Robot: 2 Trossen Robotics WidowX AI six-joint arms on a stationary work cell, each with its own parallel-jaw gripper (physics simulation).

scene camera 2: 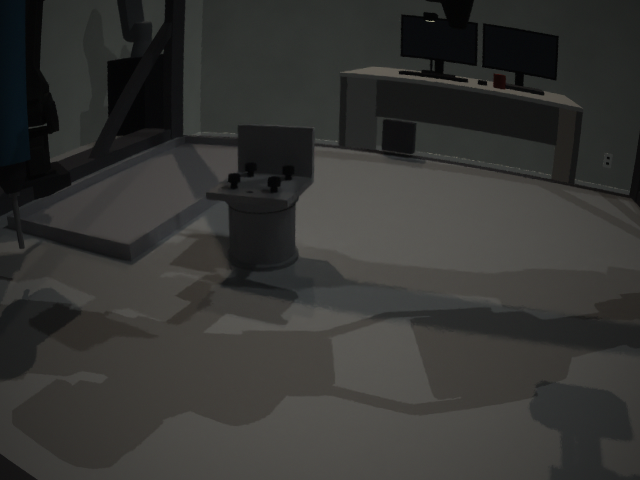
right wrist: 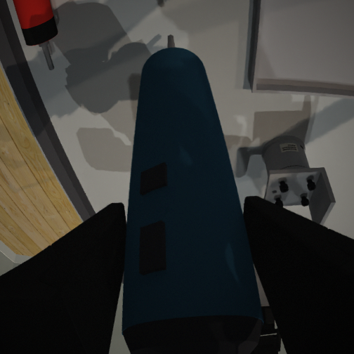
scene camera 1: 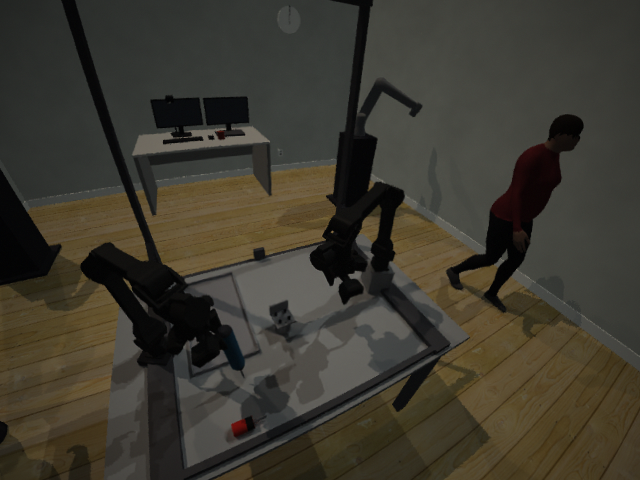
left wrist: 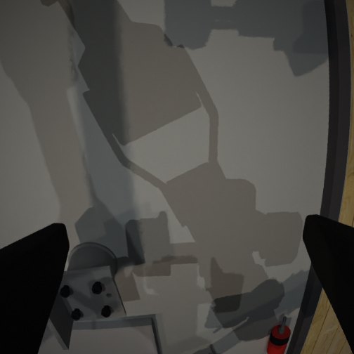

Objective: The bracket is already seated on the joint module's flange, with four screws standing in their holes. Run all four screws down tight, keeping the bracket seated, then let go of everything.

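Frame: origin at the left arm's base, x left, y back, z up, level; centimetres.
Where they show: left gripper, fingertip midpoint: (scene camera 2: 447, 17) (scene camera 1: 337, 294); right gripper, fingertip midpoint: (scene camera 1: 225, 341); left arm's base at its link origin: (scene camera 1: 379, 266); right arm's base at its link origin: (scene camera 2: 34, 174) (scene camera 1: 158, 349).
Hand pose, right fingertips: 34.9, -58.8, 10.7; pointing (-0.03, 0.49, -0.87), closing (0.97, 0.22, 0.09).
Note:
Things, the pixels of their top centre, and the offset from my right fingertips, as dx, dy, dz.
- upright joint module at its top centre: (scene camera 2: 261, 185) (scene camera 1: 282, 317) -17.6, +16.0, -15.6
- front screw at its top centre: (scene camera 2: 274, 177) -16.6, +18.3, -14.3
- blue screwdriver at its top centre: (scene camera 1: 227, 330) +0.3, +1.3, +5.4
- red screwdriver at its top centre: (scene camera 1: 249, 421) +13.8, +4.3, -18.6
- low-rimmed tray at its top centre: (scene camera 2: 164, 172) (scene camera 1: 215, 313) -25.9, -9.1, -20.4
The grey bracket (scene camera 1: 279, 306) (scene camera 2: 275, 149) (left wrist: 89, 301) (right wrist: 320, 187) sits on the flange of the upright joint module (scene camera 2: 262, 235) (left wrist: 89, 256) (right wrist: 286, 154). Several black-headed screws stand in its holes; in scene camera 2 their heads show raised above the plate, as at the front screw (scene camera 2: 273, 182). My right gripper (scene camera 1: 221, 343) (right wrist: 184, 212) is shut on the blue screwdriver (scene camera 1: 233, 351) (scene camera 2: 12, 103) (right wrist: 182, 125), held above the table beside the module, bit downward. My left gripper (scene camera 1: 351, 291) (left wrist: 188, 233) is open and empty, high above the table; part of it shows at the top of scene camera 2.
A red screwdriver (scene camera 1: 241, 426) (left wrist: 278, 337) (right wrist: 35, 15) lies near the table's front edge. A low-rimmed tray (scene camera 1: 245, 315) (scene camera 2: 130, 250) (right wrist: 255, 45) lies beside the module. A raised dark border runs along the table's edges. A person (scene camera 1: 529, 180) is beyond the table at the right.

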